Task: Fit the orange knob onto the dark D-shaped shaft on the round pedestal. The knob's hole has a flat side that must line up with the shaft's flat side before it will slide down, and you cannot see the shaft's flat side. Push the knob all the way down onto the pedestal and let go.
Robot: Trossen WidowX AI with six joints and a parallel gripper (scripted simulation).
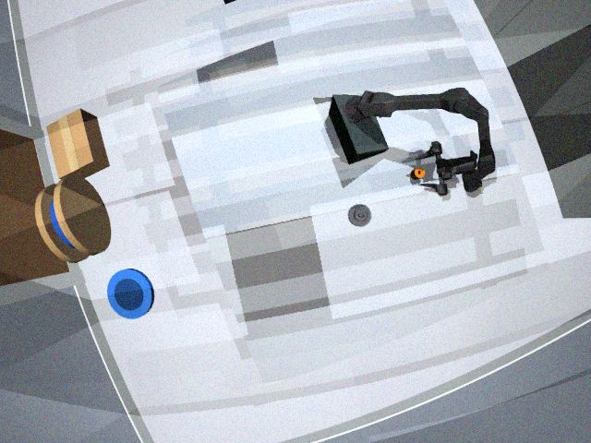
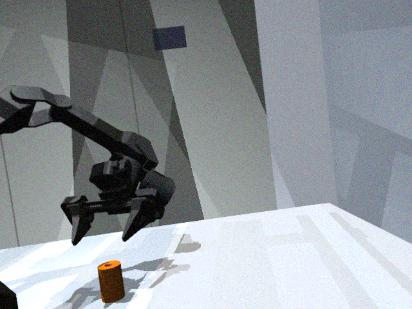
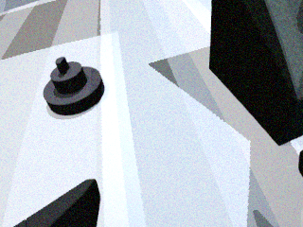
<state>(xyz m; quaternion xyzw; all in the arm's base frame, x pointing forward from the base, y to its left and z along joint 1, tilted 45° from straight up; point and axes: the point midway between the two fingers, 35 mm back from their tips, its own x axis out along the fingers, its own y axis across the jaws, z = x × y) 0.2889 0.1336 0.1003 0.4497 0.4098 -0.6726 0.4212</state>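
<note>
My gripper tip is 10 mm short of the orange knob, 30 mm to the right of it and 80 mm above it. From my gripper tip the other things lie so: dark shaft: 50 mm ahead, 240 mm to the right, 80 mm below.
</note>
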